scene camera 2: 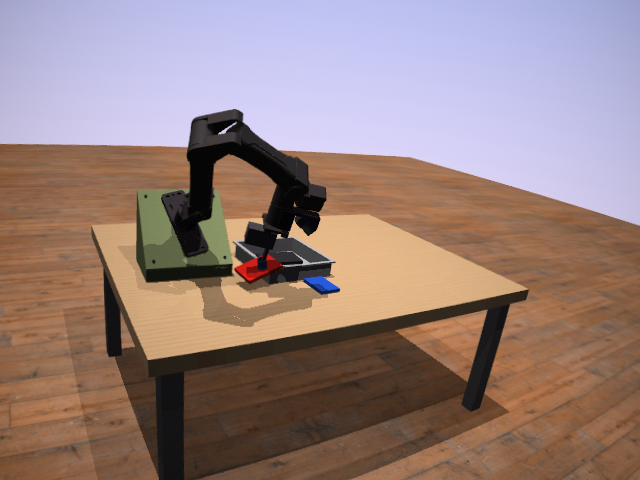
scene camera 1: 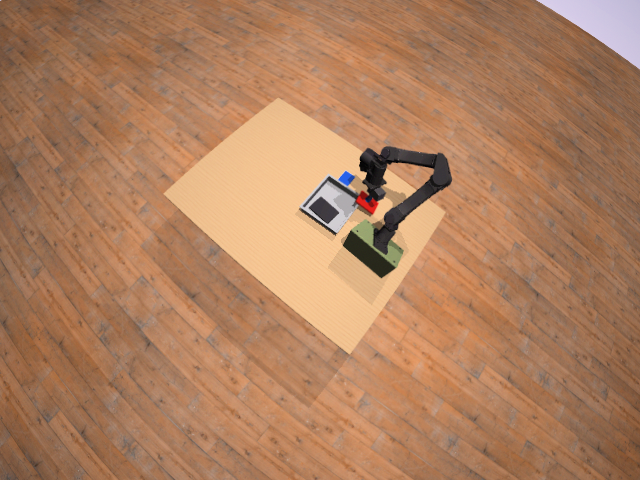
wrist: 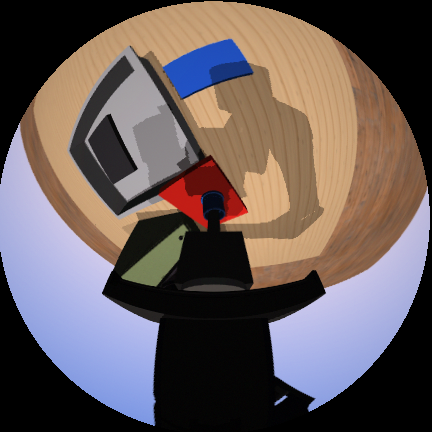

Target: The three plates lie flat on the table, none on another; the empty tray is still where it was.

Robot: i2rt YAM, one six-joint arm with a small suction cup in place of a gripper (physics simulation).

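Where they show: hand, its tool point: (scene camera 2: pixel 260 269) (scene camera 1: pixel 367 201) (wrist: pixel 213 197); arm's base, origin of its link: (scene camera 2: pixel 184 223) (scene camera 1: pixel 379 241) (wrist: pixel 168 285).
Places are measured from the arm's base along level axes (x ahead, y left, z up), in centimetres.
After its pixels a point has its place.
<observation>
My suction cup (scene camera 1: pixel 369 198) @(x 13.9, y -19.8, z -8.6 cm) (scene camera 2: pixel 262 264) (wrist: pixel 213 200) is on top of the red plate (scene camera 1: pixel 368 207) @(x 12.1, y -16.7, z -8.0 cm) (scene camera 2: pixel 247 271) @(x 10.3, y -19.1, z -8.8 cm) (wrist: pixel 179 192) @(x 17.5, y -17.5, z -6.7 cm) and holds it. The red plate is tilted, low over the table beside the tray (scene camera 1: pixel 344 212) @(x 21.3, y -10.0, z -13.0 cm) (scene camera 2: pixel 316 271) @(x 32.8, y -21.5, z -11.2 cm) (wrist: pixel 145 102) @(x 31.2, y -17.6, z -13.1 cm), between the tray and the arm's base. Whether it touches the tray or table I cannot tell. A blue plate (scene camera 1: pixel 346 178) @(x 30.1, y -28.0, z -12.3 cm) (scene camera 2: pixel 321 284) @(x 29.7, y -27.9, z -12.3 cm) (wrist: pixel 200 70) @(x 29.7, y -26.3, z -12.3 cm) lies flat on the table close outside the tray. A dark plate (scene camera 1: pixel 324 209) @(x 30.6, y -5.4, z -12.1 cm) (scene camera 2: pixel 290 257) @(x 33.9, y -6.9, z -12.1 cm) (wrist: pixel 111 150) @(x 30.1, y -6.7, z -12.1 cm) lies inside the tray; its lower part is hidden in scene camera 2.
The green sloped base (scene camera 1: pixel 366 231) @(x 7.3, y -0.3, z 1.0 cm) (scene camera 2: pixel 155 222) @(x -7.9, y 1.8, z 0.4 cm) (wrist: pixel 156 264) @(x 7.9, y -3.8, z -2.4 cm) of the arm stands near the red plate. The wooden table (scene camera 1: pixel 248 155) @(x 83.2, y -11.8, z -13.3 cm) (scene camera 2: pixel 413 268) @(x 70.5, y -27.9, z -13.4 cm) carries everything. The arm's shadow falls on the table around the blue plate.
</observation>
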